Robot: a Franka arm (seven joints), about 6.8 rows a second.
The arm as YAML. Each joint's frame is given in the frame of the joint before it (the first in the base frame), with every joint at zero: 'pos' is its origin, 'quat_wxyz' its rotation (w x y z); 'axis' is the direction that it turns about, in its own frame. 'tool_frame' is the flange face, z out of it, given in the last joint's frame.
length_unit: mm
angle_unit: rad
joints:
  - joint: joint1
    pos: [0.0, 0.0, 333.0]
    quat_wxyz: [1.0, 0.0, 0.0, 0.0]
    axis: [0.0, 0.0, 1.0]
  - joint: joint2
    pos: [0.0, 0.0, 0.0]
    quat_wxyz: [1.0, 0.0, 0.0, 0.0]
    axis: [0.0, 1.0, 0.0]
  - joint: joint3
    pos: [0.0, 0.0, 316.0]
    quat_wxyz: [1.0, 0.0, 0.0, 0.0]
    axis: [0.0, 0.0, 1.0]
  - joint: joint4
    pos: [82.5, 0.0, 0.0]
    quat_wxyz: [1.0, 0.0, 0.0, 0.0]
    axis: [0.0, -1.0, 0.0]
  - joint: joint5
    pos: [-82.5, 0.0, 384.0]
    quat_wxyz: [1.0, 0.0, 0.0, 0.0]
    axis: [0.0, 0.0, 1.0]
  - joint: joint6
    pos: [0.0, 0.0, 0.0]
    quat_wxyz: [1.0, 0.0, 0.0, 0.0]
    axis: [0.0, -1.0, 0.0]
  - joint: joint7
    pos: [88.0, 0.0, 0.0]
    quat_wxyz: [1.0, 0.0, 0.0, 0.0]
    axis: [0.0, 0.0, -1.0]
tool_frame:
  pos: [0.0, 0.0, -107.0]
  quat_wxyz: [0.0, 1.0, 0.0, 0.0]
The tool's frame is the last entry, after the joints.
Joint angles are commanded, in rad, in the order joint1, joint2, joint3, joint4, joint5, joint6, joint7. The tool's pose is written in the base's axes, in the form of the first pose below.
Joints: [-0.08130 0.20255 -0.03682 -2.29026 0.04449 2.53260 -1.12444]
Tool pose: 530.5, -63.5, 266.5, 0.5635, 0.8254, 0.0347, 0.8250, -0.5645, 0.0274
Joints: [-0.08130 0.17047 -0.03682 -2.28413 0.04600 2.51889 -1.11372]
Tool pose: 533.1, -63.7, 284.8, 0.5720, 0.8188, 0.0488, 0.8175, -0.5740, 0.0474
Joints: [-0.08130 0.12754 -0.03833 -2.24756 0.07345 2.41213 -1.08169]
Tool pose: 535.9, -63.9, 312.9, 0.6136, 0.7875, 0.0576, 0.7884, -0.6150, 0.0101
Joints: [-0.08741 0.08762 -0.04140 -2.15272 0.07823 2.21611 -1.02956]
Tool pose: 543.4, -67.6, 357.9, 0.6580, 0.7522, 0.0363, 0.7529, -0.6561, -0.0515
